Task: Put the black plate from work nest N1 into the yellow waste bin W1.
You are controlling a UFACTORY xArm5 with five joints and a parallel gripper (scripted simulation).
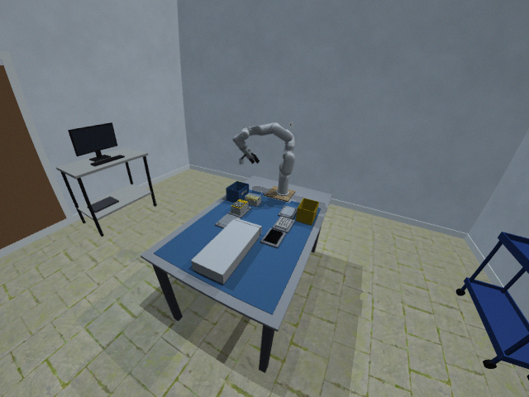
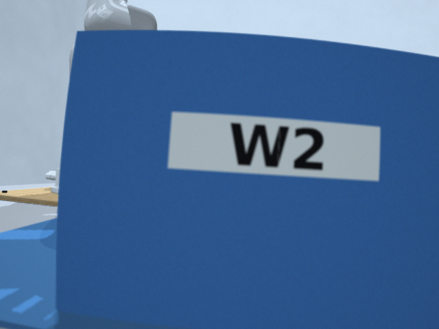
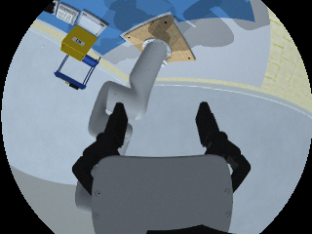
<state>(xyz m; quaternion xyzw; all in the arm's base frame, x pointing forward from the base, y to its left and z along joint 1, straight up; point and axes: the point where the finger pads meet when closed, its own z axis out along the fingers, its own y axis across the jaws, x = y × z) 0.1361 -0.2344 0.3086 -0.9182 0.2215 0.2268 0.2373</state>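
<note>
My gripper is now 52 cm short of the black plate, 43 cm to the right of it and 29 cm above it. Also, from my hand: yellow waste bin W1 (15 cm ahead, 56 cm to the left, 28 cm below); then blue bin W2 (16 cm ahead, 8 cm to the right, 28 cm below); then yellow-topped rack (34 cm ahead, 5 cm to the left, 26 cm below).
</note>
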